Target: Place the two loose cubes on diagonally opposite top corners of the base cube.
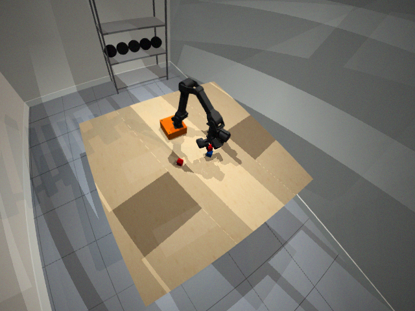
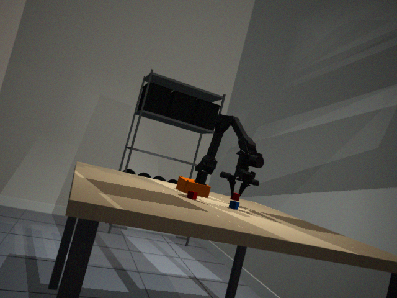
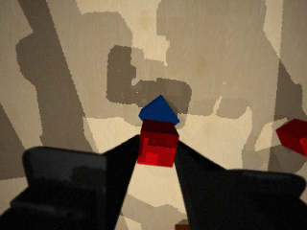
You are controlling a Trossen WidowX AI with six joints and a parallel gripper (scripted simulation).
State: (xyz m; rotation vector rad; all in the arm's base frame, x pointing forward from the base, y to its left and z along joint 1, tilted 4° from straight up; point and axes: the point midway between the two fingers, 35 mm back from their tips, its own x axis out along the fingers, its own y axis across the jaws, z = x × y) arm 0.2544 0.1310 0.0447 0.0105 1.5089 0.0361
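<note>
My gripper tip is 2 cm short of the blue cube and 4 cm above it.
</note>
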